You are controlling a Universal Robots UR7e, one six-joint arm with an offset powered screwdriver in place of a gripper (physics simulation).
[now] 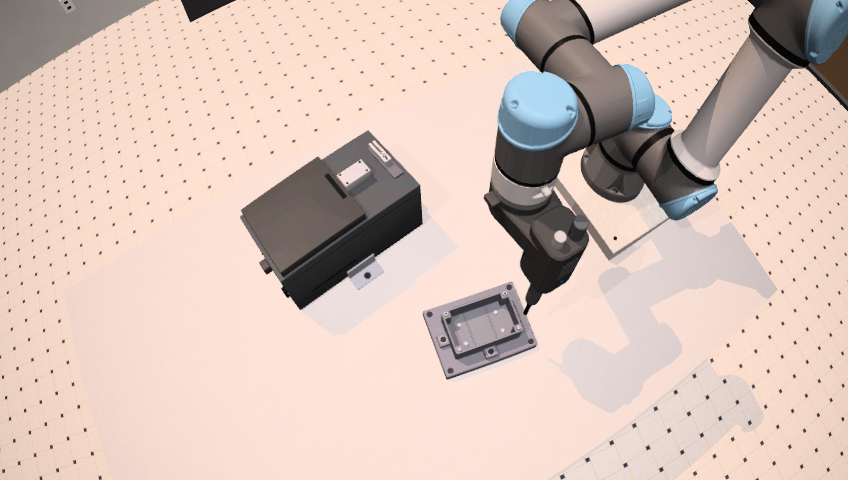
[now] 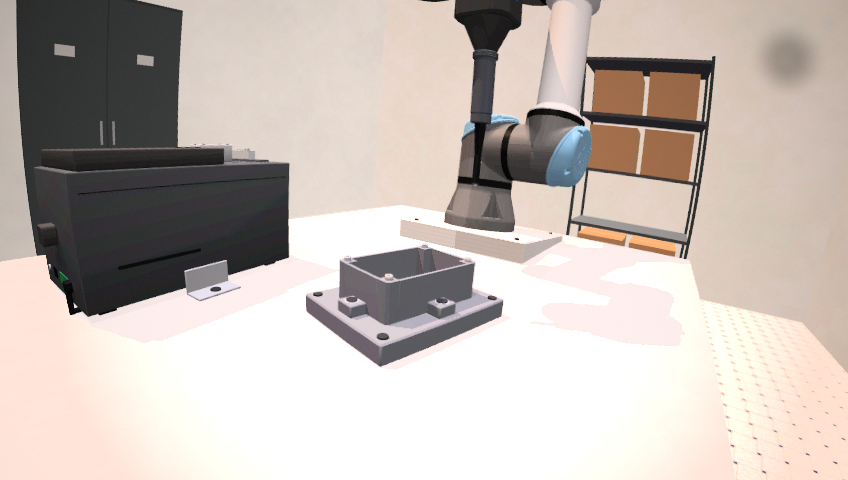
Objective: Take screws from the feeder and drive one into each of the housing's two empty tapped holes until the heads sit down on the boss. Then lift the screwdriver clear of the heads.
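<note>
My screwdriver [image 1: 526, 312] [image 2: 476, 183] hangs bit down, raised above the housing's right corner and a little off it. It touches nothing. It has no fingers, and no screw shows on the bit tip. The grey housing [image 1: 470, 363] [image 2: 416, 297] lies flat on the table, its open box upward. A light screw head [image 1: 517, 327] [image 2: 467, 259] sits low on the right corner boss. Light heads also show on the front boss [image 1: 458, 349] [image 2: 389, 277], the left boss [image 1: 446, 314] [image 2: 347, 259] and the back boss [image 1: 504, 293] [image 2: 424, 246]. The dark feeder [image 1: 303, 214] [image 2: 178, 220] stands left of the housing.
A small angle bracket [image 1: 367, 275] [image 2: 205, 291] is at the feeder's front side. A pale block [image 1: 355, 173] is on the feeder's top. The arm's base plate [image 1: 630, 228] [image 2: 487, 242] lies behind and right of the housing. A dark cabinet [image 2: 65, 101] stands at the back left.
</note>
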